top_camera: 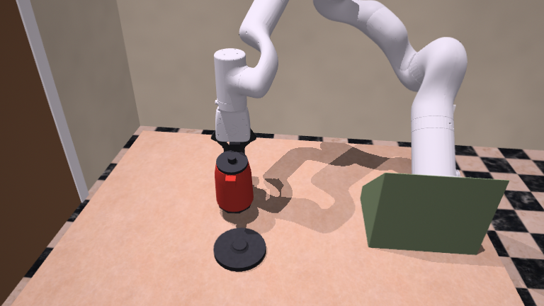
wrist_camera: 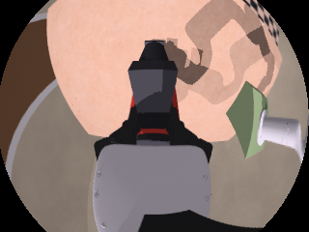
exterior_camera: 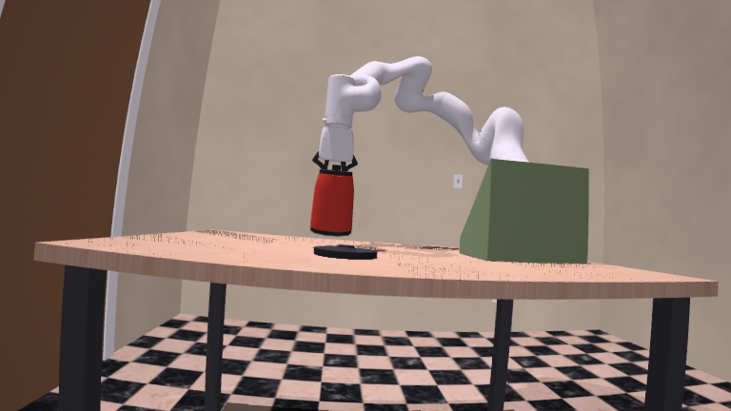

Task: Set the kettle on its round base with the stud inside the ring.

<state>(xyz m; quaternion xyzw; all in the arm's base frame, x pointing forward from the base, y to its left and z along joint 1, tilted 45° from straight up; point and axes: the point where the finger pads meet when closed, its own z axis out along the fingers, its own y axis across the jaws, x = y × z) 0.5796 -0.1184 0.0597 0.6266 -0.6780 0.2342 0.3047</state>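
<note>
Right now my hand is 20 mm to the right of the red kettle and 60 mm above it. The rest, counted from my hand: round kettle base (20 mm behind, 210 mm to the left, 190 mm below).
</note>
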